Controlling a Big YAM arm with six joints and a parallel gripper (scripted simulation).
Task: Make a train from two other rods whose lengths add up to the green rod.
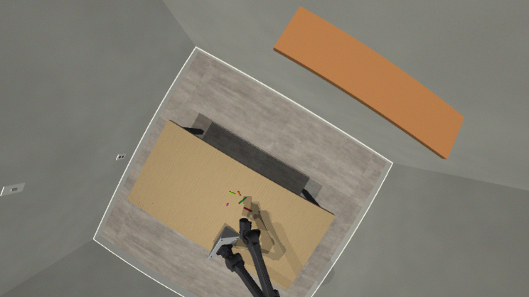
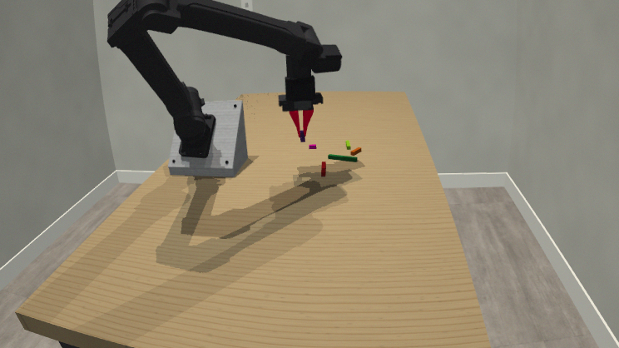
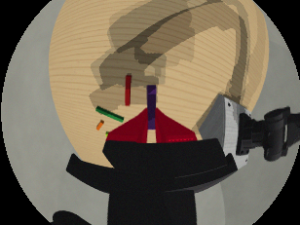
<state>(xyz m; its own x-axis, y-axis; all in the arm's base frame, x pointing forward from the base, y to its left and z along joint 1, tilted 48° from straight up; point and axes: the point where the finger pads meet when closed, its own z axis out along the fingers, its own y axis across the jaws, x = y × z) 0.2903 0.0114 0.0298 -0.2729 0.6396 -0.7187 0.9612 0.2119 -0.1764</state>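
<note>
The magenta rod lies 1 cm behind my hand, 18 cm to the left of it and 10 cm below it. Round my hand: red rod: 5 cm ahead, 2 cm to the left, 10 cm below; green rod: 8 cm ahead, 10 cm to the left, 10 cm below; purple rod: 1 cm to the right, 1 cm below.
</note>
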